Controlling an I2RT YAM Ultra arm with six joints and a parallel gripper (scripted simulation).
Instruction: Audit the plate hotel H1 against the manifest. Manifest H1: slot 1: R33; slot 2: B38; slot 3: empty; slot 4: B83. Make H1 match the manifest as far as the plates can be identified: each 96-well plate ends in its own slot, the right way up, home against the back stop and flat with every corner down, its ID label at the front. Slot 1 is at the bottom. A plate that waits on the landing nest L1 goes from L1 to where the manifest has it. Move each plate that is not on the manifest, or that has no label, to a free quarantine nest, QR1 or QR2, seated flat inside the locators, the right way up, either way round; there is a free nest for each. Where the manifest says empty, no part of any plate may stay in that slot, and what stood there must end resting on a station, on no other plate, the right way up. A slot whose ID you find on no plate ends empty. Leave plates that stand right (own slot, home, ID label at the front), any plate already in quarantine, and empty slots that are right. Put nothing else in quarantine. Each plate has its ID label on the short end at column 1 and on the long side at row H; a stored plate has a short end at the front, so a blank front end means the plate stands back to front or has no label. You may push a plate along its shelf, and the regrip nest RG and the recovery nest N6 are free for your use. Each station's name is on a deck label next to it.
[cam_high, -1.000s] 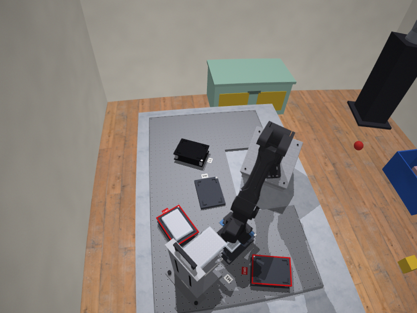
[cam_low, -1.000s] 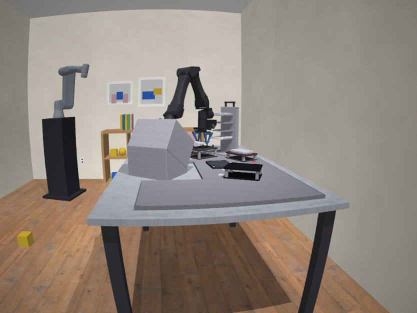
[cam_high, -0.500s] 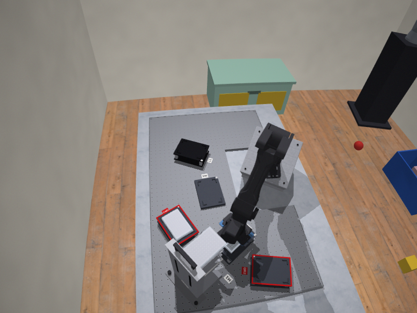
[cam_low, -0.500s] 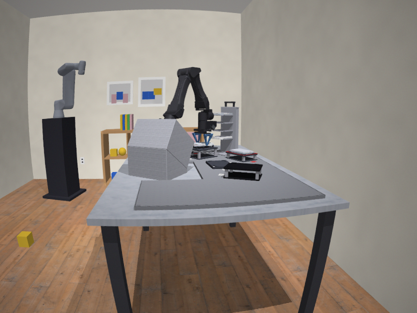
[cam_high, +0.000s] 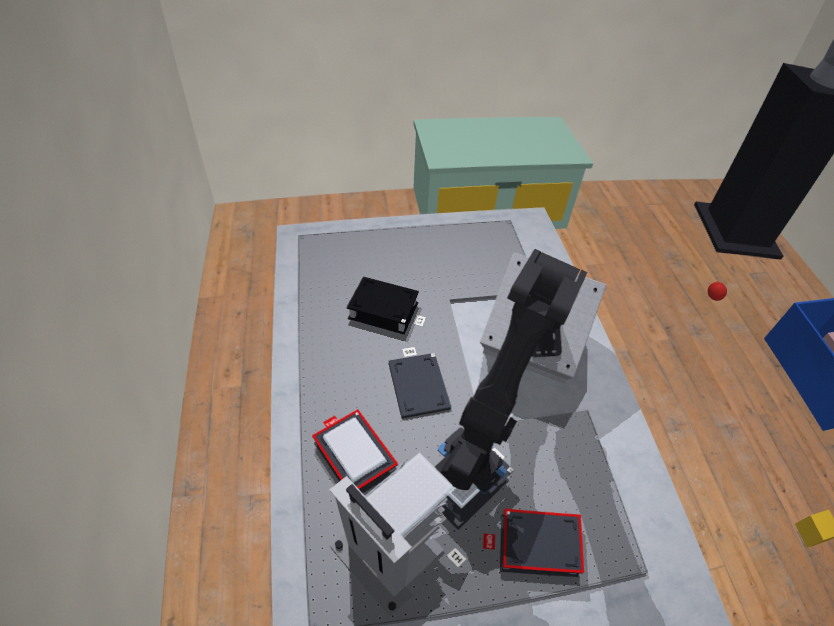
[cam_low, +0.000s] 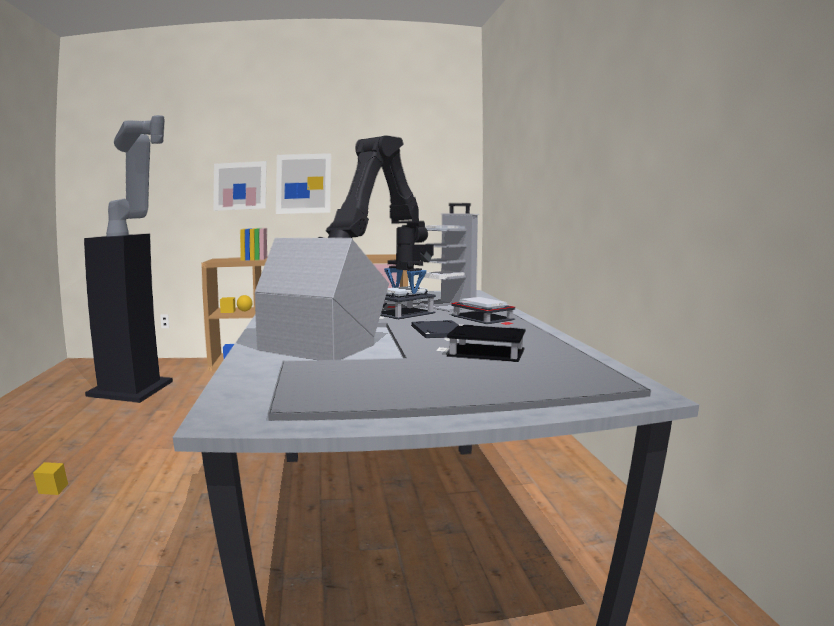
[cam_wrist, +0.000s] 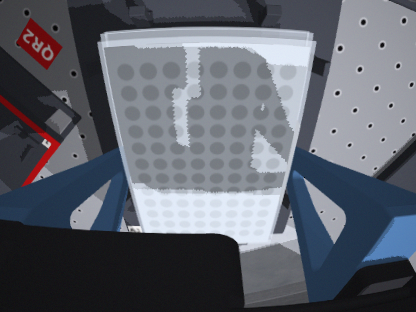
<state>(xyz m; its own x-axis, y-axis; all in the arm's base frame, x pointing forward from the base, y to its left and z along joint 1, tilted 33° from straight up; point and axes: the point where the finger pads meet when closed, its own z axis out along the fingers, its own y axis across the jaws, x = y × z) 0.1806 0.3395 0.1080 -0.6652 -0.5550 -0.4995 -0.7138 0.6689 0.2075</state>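
My gripper is now 20 mm above the regrip nest RG. Also, from my hand: H1 deck label (160 mm to the left, 80 mm below, 10 mm ahead); then RG label (80 mm to the right, 80 mm below, 70 mm behind); then white 96-well plate (130 mm to the left, 120 mm ahead, 40 mm above).
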